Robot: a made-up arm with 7 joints.
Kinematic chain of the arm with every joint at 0, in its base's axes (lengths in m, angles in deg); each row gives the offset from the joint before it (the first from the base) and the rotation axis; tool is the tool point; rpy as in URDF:
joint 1: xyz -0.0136 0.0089 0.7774 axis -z
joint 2: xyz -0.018 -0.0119 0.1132 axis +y
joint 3: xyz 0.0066 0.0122 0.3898 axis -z
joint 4: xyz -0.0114 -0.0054 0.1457 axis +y
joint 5: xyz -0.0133 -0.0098 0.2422 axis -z
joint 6: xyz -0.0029 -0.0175 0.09 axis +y
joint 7: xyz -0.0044 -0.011 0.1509 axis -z
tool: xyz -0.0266 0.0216 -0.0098 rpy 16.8 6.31 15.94
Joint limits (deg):
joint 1: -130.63..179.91
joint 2: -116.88..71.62
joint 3: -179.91..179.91
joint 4: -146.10..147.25
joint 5: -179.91..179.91
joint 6: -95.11..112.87
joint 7: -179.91..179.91
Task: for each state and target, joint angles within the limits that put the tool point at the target. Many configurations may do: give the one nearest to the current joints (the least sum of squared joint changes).
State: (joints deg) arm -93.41 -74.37 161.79 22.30 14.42 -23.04 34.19
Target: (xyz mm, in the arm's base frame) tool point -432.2 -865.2 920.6
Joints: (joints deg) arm -61.49 -73.86 169.74 43.89 13.69 -22.93 34.60
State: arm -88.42 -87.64 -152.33 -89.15 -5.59 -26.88 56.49
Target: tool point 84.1 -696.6 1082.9
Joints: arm -79.55 -112.34 -150.11 -80.33 -5.23 -25.54 56.81
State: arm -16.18 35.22 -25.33 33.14 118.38 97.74 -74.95
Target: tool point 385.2 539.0 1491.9
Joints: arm -53.44 36.89 -35.30 42.72 122.18 90.06 -74.43
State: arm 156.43 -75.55 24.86 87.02 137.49 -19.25 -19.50
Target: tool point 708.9 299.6 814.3
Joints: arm 179.91 -116.88 62.48 59.79 141.19 -50.47 -19.13
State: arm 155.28 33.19 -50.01 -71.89 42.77 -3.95 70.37
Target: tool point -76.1 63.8 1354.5
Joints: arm 148.74 59.76 -15.89 -117.96 42.17 -25.77 65.18
